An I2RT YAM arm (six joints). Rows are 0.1 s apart.
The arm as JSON. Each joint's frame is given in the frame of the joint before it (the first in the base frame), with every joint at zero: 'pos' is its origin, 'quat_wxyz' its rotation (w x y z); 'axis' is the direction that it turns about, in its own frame. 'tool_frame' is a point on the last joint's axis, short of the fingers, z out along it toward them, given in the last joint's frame.
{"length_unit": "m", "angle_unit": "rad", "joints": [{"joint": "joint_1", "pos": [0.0, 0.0, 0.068], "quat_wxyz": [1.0, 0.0, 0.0, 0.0], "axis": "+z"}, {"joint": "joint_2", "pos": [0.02, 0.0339, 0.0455], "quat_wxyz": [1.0, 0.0, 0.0, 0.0], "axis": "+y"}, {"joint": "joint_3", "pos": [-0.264, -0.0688, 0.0], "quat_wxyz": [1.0, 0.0, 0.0, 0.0], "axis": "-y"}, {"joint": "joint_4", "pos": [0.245, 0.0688, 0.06], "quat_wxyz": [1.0, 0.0, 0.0, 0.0], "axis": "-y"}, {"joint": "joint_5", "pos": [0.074, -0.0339, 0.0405], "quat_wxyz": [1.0, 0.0, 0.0, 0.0], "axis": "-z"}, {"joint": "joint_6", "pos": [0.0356, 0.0, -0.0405], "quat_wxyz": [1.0, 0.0, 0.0, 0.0], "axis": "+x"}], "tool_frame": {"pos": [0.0, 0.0, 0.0], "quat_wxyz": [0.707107, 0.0, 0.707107, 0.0]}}
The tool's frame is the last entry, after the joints.
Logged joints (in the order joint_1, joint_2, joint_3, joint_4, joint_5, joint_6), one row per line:
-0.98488 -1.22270 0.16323 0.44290 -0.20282 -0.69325
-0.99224 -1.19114 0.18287 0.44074 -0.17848 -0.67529
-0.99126 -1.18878 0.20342 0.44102 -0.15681 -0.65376
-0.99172 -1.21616 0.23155 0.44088 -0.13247 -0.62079
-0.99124 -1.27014 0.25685 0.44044 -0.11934 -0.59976
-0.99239 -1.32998 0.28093 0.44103 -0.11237 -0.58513
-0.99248 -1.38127 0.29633 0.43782 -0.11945 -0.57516
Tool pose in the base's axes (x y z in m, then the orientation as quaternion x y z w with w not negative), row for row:
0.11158 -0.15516 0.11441 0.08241 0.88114 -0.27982 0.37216
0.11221 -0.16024 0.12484 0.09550 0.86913 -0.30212 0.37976
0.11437 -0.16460 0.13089 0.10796 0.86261 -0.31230 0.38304
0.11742 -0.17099 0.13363 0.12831 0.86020 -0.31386 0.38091
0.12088 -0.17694 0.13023 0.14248 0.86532 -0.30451 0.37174
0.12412 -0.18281 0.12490 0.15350 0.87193 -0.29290 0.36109
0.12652 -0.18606 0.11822 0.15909 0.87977 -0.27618 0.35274
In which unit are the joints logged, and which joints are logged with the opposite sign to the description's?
The joints are logged in radians. Opposite sign: joint_2.
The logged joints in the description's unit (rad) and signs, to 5 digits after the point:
-0.98488 1.22270 0.16323 0.44290 -0.20282 -0.69325
-0.99224 1.19114 0.18287 0.44074 -0.17848 -0.67529
-0.99126 1.18878 0.20342 0.44102 -0.15681 -0.65376
-0.99172 1.21616 0.23155 0.44088 -0.13247 -0.62079
-0.99124 1.27014 0.25685 0.44044 -0.11934 -0.59976
-0.99239 1.32998 0.28093 0.44103 -0.11237 -0.58513
-0.99248 1.38127 0.29633 0.43782 -0.11945 -0.57516

